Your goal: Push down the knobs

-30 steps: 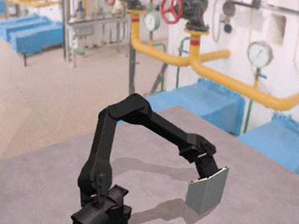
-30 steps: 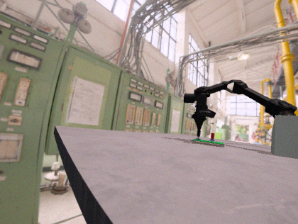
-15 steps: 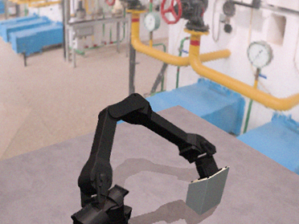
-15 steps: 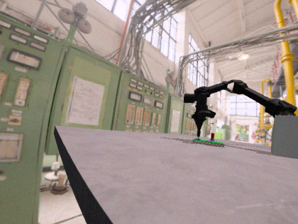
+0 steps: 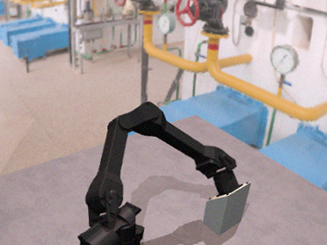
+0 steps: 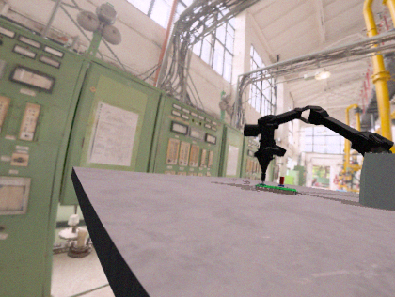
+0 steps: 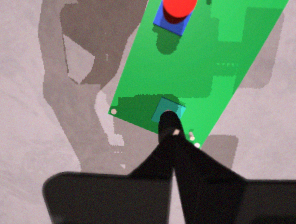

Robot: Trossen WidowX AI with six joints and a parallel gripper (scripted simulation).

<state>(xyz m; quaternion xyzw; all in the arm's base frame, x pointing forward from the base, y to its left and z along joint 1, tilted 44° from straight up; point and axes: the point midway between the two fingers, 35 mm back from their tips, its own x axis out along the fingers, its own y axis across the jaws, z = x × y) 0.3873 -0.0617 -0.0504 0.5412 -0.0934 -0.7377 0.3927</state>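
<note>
My gripper tip is 10 mm above the black knob. The rest, counted from my gripper tip: red knob: 70 mm behind, 40 mm to the right, 20 mm below.
</note>
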